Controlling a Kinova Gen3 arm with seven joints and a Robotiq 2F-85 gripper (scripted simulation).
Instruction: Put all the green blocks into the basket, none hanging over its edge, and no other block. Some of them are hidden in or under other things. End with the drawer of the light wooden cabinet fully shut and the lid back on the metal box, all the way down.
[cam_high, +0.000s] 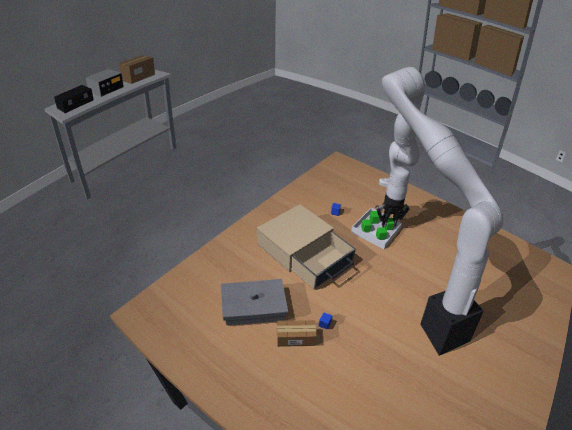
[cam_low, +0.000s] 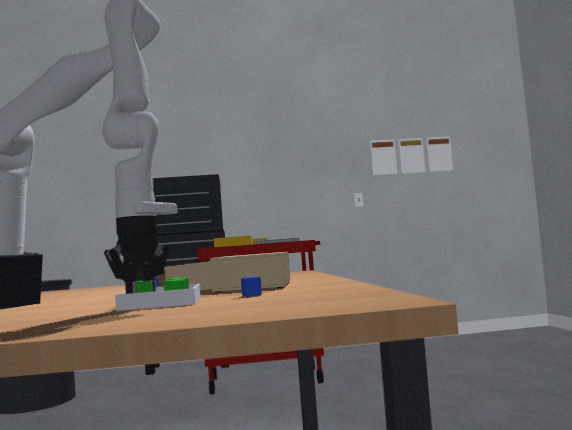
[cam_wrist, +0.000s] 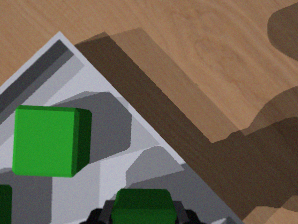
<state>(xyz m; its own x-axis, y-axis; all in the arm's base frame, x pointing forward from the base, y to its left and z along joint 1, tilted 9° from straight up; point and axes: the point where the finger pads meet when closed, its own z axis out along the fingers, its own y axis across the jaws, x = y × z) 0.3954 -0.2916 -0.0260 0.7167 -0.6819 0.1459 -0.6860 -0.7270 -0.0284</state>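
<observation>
My hand is 30 mm short of the white basket, 30 mm to the right of it and 20 mm above it. Also, from my hand: cardboard box 30 mm behind, 600 mm to the left; then drawer 90 mm ahead, 320 mm to the left; then light wooden cabinet 160 mm ahead, 300 mm to the left, 10 mm above.
</observation>
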